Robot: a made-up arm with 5 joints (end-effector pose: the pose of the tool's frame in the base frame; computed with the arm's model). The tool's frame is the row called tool. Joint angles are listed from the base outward.
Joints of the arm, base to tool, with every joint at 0 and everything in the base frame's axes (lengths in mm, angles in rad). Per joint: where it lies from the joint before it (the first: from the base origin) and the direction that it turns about. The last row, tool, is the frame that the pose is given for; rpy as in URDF.
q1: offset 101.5 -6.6 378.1 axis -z
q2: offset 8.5 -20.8 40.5 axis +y
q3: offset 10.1 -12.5 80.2 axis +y
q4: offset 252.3 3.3 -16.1 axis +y
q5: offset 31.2 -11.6 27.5 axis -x
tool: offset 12.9 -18 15.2 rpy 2.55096 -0.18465 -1.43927
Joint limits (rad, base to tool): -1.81..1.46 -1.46..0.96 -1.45..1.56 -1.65..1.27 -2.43..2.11
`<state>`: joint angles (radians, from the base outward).
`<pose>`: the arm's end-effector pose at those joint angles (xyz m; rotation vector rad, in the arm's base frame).
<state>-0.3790 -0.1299 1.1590 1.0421 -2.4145</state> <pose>0.2150 -0.0026 0.2343 0.5973 1.7878 2.4196</pose>
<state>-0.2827 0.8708 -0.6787 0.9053 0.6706</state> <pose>0.4851 0.0567 0.3824 1.2360 -0.4812 -0.2293</pose>
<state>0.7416 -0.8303 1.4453 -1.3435 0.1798</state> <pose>0.1779 -0.1533 0.3849 0.9835 -2.6567 0.3923</pose>
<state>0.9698 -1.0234 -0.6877 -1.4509 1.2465</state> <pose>0.0081 0.0714 0.6707 1.4016 1.0961 -1.6573</pose>
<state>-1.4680 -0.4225 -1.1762 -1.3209 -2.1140</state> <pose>0.1414 -0.0611 0.7541 -0.5013 -1.8846 -0.4870</pose>
